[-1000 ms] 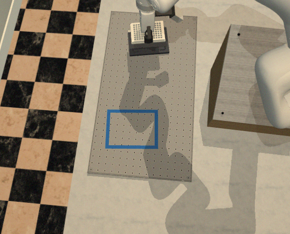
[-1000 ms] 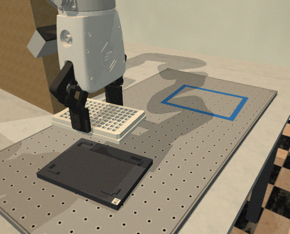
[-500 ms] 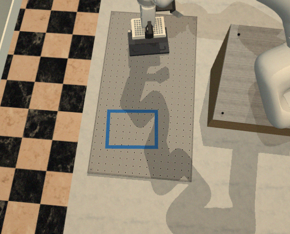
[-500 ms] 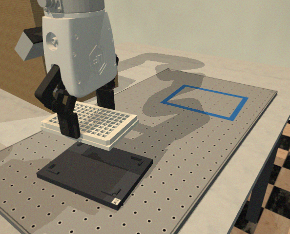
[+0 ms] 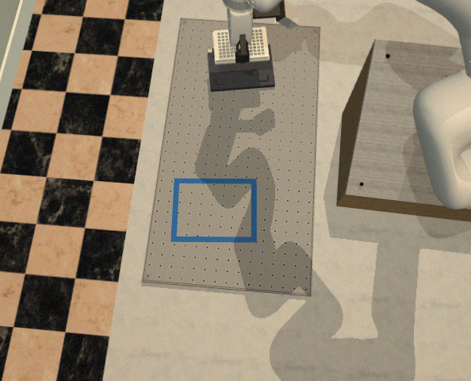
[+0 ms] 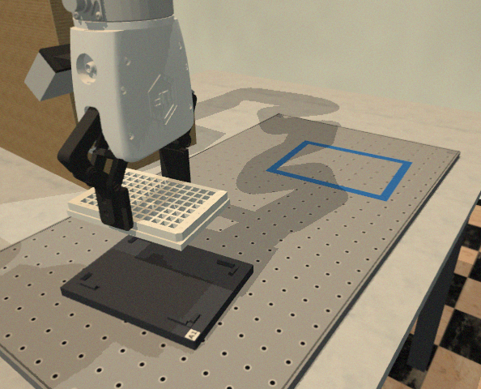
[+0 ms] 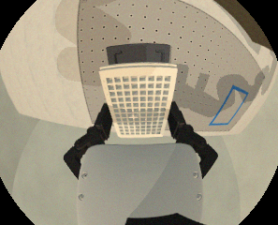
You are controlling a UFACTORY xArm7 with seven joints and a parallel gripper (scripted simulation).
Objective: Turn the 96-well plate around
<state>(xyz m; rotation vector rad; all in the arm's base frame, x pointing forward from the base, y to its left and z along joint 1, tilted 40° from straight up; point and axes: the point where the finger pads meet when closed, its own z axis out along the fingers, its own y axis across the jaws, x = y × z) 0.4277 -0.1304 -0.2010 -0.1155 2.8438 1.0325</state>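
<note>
Now: hand 10 cm above the dark plate nest N1. Round my hand: white 96-well plate 1 cm below; then A1 label 10 cm below, 8 cm ahead, 4 cm to the right.
</note>
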